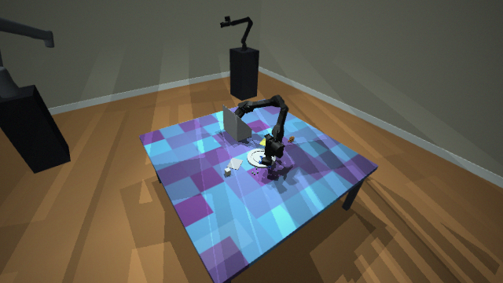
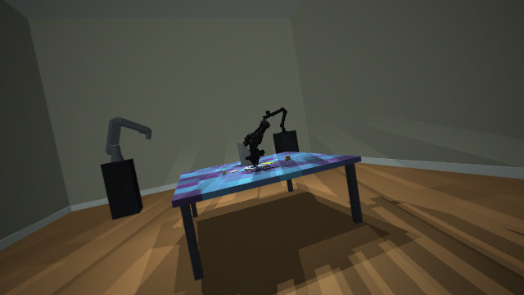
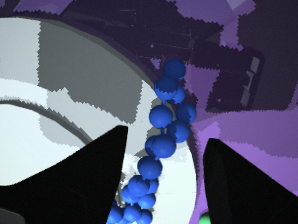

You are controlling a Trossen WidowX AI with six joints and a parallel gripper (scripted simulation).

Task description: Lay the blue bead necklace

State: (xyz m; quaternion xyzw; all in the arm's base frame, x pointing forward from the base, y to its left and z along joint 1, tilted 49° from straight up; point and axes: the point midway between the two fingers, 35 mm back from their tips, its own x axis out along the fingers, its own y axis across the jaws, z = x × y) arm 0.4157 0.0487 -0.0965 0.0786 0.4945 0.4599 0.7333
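The round white bead board is 9 cm behind my gripper tip, 2 cm to the left of it and 1 cm below it. The rest, counted from my gripper tip: cream cube: 25 cm to the right, 11 cm behind, 1 cm below; then yellow patch: 19 cm to the left, 19 cm behind, 2 cm below; then flat grey square: 16 cm to the right, 16 cm behind, 2 cm below.
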